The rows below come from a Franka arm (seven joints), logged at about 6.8 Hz.
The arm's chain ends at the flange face. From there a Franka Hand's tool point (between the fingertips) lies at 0.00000 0.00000 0.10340 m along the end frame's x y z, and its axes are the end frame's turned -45 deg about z.
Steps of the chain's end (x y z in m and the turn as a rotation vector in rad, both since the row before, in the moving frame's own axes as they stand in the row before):
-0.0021, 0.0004, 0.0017, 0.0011, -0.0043, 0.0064
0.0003, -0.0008, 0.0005, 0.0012, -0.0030, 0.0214
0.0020, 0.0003, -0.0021, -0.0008, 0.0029, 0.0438
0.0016, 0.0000, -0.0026, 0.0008, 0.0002, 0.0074
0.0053, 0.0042, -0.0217, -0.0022, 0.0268, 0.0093
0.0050, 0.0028, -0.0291, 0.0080, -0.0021, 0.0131
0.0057, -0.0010, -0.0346, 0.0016, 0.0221, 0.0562
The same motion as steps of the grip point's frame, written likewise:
-0.0020, -0.0016, 0.0017, 0.0038, -0.0023, 0.0064
0.0006, -0.0007, 0.0005, 0.0030, -0.0013, 0.0214
0.0013, 0.0019, -0.0021, -0.0026, 0.0015, 0.0438
0.0012, 0.0011, -0.0026, 0.0004, 0.0007, 0.0074
0.0026, 0.0088, -0.0217, -0.0205, 0.0174, 0.0093
0.0020, 0.0048, -0.0291, 0.0071, 0.0042, 0.0131
0.0064, 0.0049, -0.0346, -0.0145, 0.0168, 0.0562

